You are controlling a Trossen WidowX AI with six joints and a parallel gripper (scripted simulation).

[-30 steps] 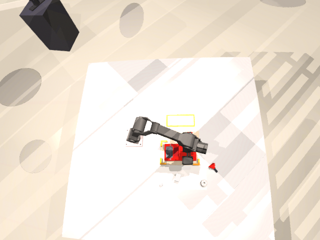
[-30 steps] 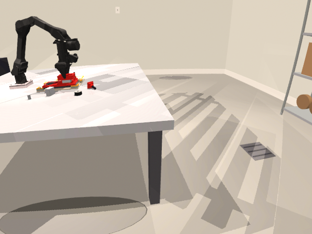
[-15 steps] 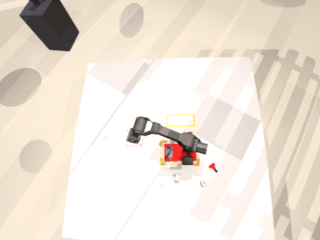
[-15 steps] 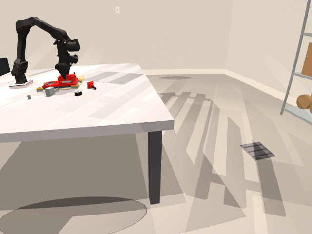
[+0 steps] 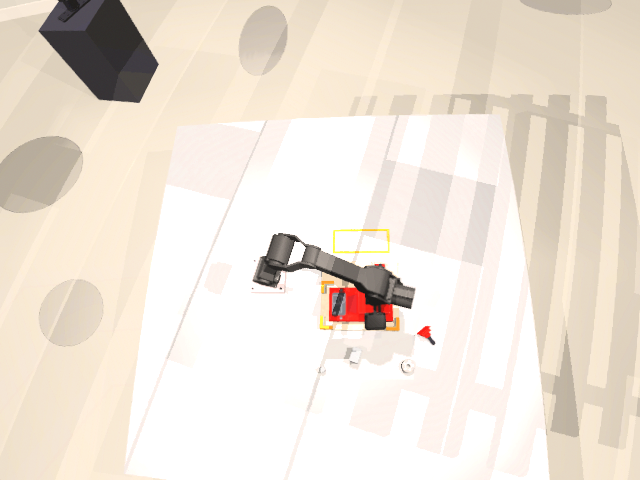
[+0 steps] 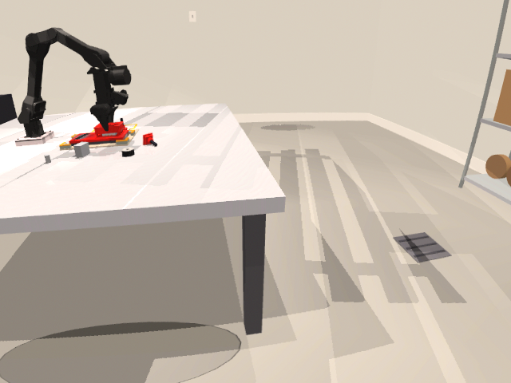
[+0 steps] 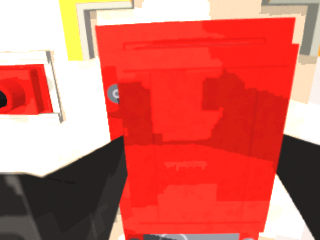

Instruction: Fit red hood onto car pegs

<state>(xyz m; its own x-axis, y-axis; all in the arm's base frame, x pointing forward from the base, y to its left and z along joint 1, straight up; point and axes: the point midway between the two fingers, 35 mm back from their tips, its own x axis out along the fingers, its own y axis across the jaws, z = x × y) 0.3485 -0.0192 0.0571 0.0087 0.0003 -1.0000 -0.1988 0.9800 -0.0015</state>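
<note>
Right now my gripper tip is 1 cm below the red hood. Also, from my gripper tip: grey engine block (2 cm below).
</note>
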